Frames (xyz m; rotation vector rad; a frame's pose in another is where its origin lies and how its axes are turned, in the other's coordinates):
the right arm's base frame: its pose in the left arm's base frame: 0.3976 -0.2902 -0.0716 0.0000 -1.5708 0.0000
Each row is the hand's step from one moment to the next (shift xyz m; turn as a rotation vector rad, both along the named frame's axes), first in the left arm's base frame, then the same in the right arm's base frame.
Working: the left arm's base frame: its pose in the right arm's base frame: 0.0716 0.2902 0.3976 0.0000 1.5708 0.0000

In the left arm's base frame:
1: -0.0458 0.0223 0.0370 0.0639 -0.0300 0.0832
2: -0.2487 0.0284 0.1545 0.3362 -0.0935 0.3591
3: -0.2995 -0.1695 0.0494 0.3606 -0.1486 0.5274
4: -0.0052 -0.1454 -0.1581 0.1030 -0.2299 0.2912
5: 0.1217 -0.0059 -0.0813 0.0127 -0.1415 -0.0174
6: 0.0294 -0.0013 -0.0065 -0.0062 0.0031 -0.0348
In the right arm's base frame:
1: 0.0370 0.0223 0.0458 0.0832 -0.0300 -0.0639
2: 0.1545 0.0284 0.2487 0.3591 -0.0935 -0.3362
3: 0.0494 -0.1695 0.2995 0.5274 -0.1486 -0.3606
4: -0.1581 -0.1454 0.0052 0.2912 -0.2299 -0.1030
5: -0.0813 -0.0059 -0.1217 -0.0174 -0.1415 -0.0127
6: -0.0065 -0.0013 -0.0294 -0.0348 0.0031 0.0062

